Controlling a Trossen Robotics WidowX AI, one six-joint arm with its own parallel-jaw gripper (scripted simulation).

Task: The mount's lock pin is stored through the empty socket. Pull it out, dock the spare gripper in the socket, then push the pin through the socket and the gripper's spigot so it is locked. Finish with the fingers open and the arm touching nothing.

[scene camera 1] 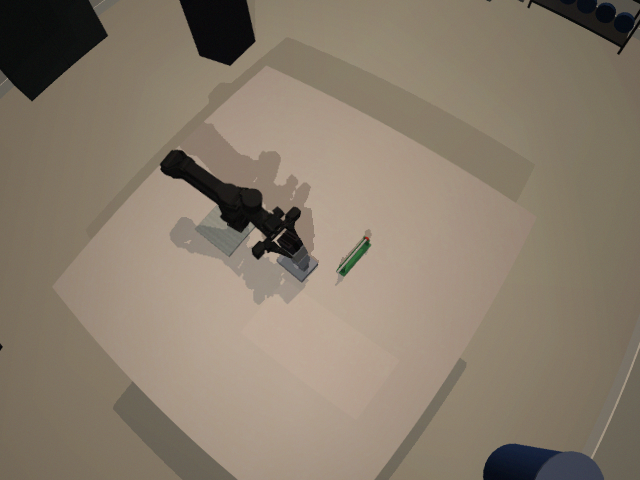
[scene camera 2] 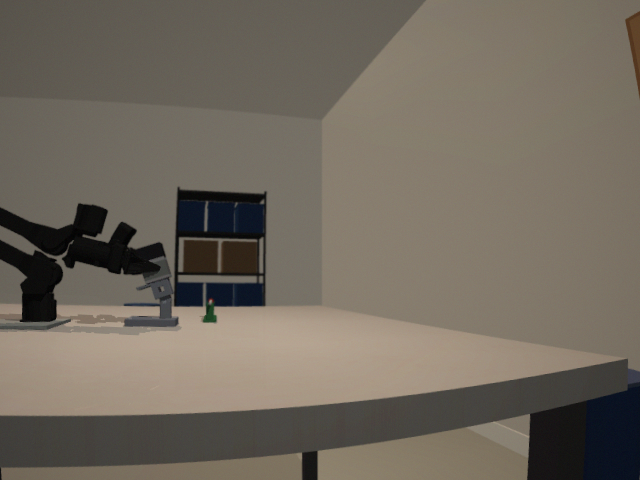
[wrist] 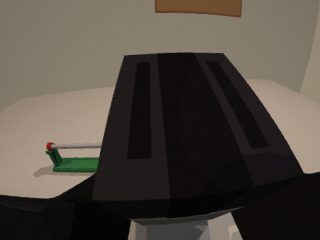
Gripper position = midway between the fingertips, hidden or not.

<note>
The gripper [scene camera 2: 161, 268] holds a spare gripper [scene camera 2: 154, 253]. Also in view: a green cradle [wrist: 62, 164] and a mount socket [scene camera 2: 166, 319].
The spare gripper also shows in the wrist view [wrist: 186, 140]. The gripper shows as well in scene camera 1 [scene camera 1: 297, 252].
</note>
